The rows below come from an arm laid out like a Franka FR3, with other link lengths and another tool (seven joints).
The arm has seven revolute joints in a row. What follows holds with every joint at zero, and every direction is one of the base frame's. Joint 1 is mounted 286.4 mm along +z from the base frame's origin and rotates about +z. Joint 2 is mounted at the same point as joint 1 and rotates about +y. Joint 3 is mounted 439.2 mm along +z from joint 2 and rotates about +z. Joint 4 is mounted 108.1 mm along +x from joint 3 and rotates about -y. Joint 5 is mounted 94 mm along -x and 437.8 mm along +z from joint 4 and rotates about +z. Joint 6 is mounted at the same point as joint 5 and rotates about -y. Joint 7 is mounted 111.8 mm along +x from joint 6 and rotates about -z. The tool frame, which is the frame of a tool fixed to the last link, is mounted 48 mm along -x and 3 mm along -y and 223.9 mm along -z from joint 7; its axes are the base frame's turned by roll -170.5, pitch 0 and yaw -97.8 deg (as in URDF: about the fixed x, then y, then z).
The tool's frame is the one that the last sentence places.
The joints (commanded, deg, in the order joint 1, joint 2, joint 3, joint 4, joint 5, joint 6, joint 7), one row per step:
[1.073, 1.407, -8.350, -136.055, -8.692, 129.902, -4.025]
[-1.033, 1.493, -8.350, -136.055, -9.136, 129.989, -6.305]
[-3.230, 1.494, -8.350, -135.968, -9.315, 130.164, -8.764]
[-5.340, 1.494, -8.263, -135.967, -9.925, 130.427, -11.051]
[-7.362, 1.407, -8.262, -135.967, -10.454, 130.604, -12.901]
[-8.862, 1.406, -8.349, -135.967, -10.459, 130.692, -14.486]
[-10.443, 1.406, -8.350, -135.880, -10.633, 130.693, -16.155]
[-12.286, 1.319, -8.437, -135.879, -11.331, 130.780, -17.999]
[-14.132, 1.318, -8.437, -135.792, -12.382, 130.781, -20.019]
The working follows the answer.
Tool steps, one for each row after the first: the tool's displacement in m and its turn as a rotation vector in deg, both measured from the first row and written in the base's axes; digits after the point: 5 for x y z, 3 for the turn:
[-0.00326, -0.02168, -0.00041, 0.022, 0.279, 0.476]
[-0.00634, -0.04376, 0.00054, 0.226, 0.294, 0.852]
[-0.01022, -0.06490, 0.00110, 0.125, 0.361, 1.560]
[-0.01515, -0.08530, 0.00235, 0.011, 0.389, 1.771]
[-0.01972, -0.10039, 0.00253, 0.221, 0.467, 1.759]
[-0.02436, -0.11592, 0.00335, 0.324, 0.590, 1.948]
[-0.03118, -0.13536, 0.00467, 0.113, 0.778, 2.354]
[-0.03811, -0.15494, 0.00601, -0.276, 1.195, 3.260]

Tool pose at each row, in the base's axes (x y z in m, rotation vector in deg; rounded; the steps above come from the unrounded poses):
[0.51254, -0.09185, 0.23528, 119.678, -129.455, 9.147]
[0.50928, -0.11353, 0.23488, 120.130, -128.830, 8.845]
[0.50619, -0.13561, 0.23582, 120.659, -128.553, 8.623]
[0.50232, -0.15675, 0.23638, 121.399, -127.738, 8.695]
[0.49738, -0.17716, 0.23763, 121.573, -127.445, 8.800]
[0.49281, -0.19224, 0.23781, 121.631, -127.528, 8.487]
[0.48817, -0.20777, 0.23863, 121.848, -127.321, 8.249]
[0.48135, -0.22721, 0.23995, 122.132, -126.685, 8.297]
[0.47443, -0.24679, 0.24129, 122.796, -125.309, 8.318]

